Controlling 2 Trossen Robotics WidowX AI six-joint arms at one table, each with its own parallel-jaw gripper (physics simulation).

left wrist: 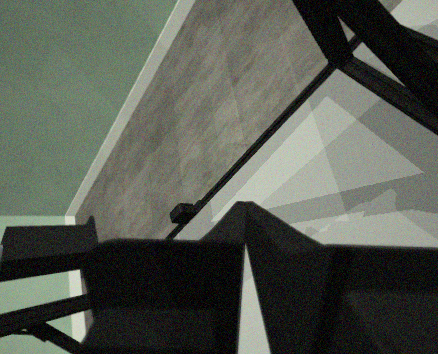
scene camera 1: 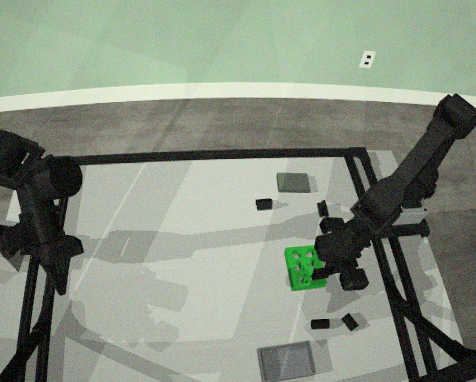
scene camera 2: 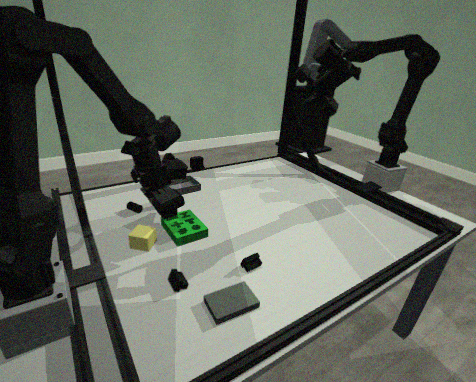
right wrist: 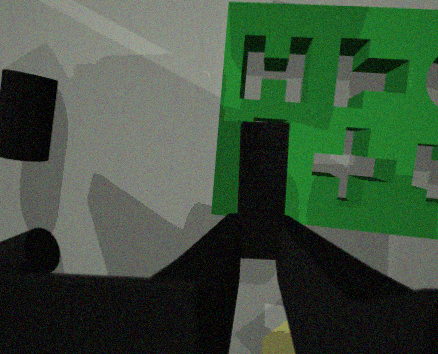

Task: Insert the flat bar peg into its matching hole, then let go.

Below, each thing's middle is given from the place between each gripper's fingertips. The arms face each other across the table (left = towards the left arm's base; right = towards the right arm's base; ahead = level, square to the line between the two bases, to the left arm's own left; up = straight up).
Now: the green hole block (scene camera 1: 303, 261) 4 cm to the left of my right hand, 4 cm below it and 4 cm ahead of it. The rest, counted from my right hand: grey slab (scene camera 2: 225, 304) 30 cm ahead, 4 cm below.
Right now the green hole block is 510 mm to the right of my left hand, 270 mm below it and 120 mm ahead of it. Also, from my left hand: grey slab: 540 mm to the right, 390 mm ahead, 270 mm below.
